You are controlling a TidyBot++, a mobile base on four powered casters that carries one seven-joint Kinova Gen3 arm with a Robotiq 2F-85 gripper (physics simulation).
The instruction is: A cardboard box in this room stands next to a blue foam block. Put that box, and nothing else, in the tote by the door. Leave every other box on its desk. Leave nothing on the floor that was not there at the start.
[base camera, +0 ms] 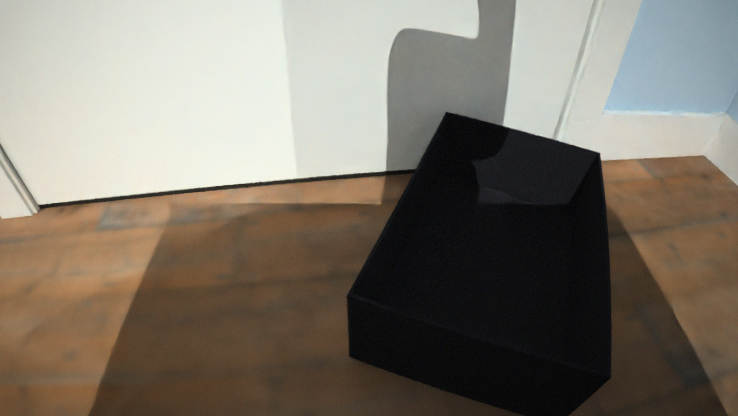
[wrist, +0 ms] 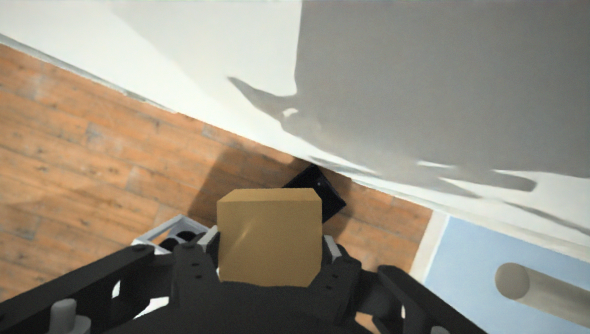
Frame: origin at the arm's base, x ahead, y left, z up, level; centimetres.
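Seen in the pictures: gripper, between the fingertips: (wrist: 271,245).
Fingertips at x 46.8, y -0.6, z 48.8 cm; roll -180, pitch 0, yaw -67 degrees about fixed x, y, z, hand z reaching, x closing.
Note:
A point is followed by its place in that frame.
A black open-topped tote (base camera: 480,346) {x 24.3, y -8.3, z -30.5 cm} (wrist: 332,199) {x 46.7, y -25.5, z -39.4 cm} stands on the floor by the white door. In the base camera view it is right of the middle and its inside is dark; part of it is hidden behind the held box in the wrist view. My gripper (wrist: 271,245) {x 46.8, y -0.6, z 48.8 cm} is shut on a tan cardboard box (wrist: 270,240) {x 47.5, y -0.2, z 50.4 cm}, with one finger on each side. The box is held high above the floor and, in the wrist view, overlaps the tote's near part. The blue foam block does not show in either view.
The white door (base camera: 155,93) {x 51.3, y 24.0, z -24.2 cm} (wrist: 200,65) {x 53.8, y 6.4, z 53.9 cm} rises right behind the tote. A blue wall (base camera: 671,56) {x 63.1, y -47.0, z -21.1 cm} (wrist: 465,280) {x 45.6, y -70.5, z -13.4 cm} with a white baseboard (base camera: 656,135) {x 62.3, y -50.3, z -34.8 cm} is to the right. Part of my base's light frame (wrist: 145,241) shows at the lower left of the wrist view. Shadows fall on the door and floor.

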